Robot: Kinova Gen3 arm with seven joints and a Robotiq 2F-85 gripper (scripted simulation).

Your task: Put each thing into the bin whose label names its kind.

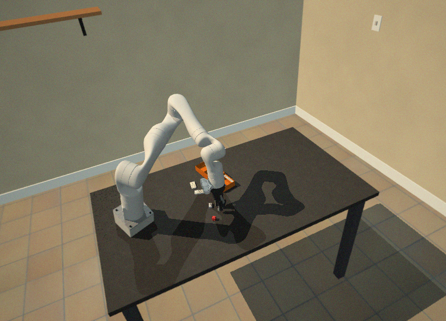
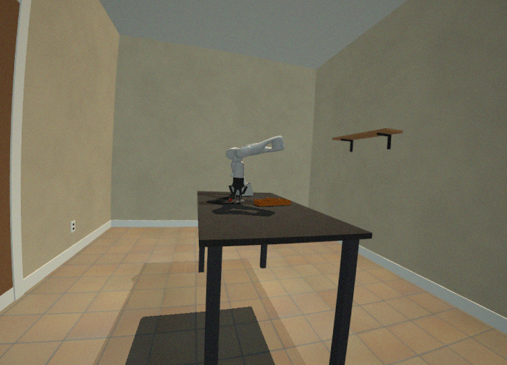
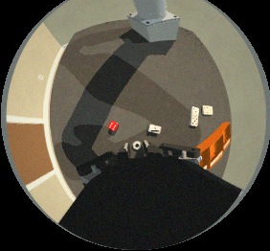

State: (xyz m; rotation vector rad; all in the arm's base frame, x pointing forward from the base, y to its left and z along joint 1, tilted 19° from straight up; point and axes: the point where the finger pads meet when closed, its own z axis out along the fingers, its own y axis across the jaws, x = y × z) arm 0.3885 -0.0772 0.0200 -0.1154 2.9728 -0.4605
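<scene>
My gripper is now 3 cm above the grey nut. Round my hand: blue cylinder 8 cm ahead, 16 cm to the left, 2 cm below; red die 5 cm behind, 4 cm to the right, 3 cm below.
</scene>
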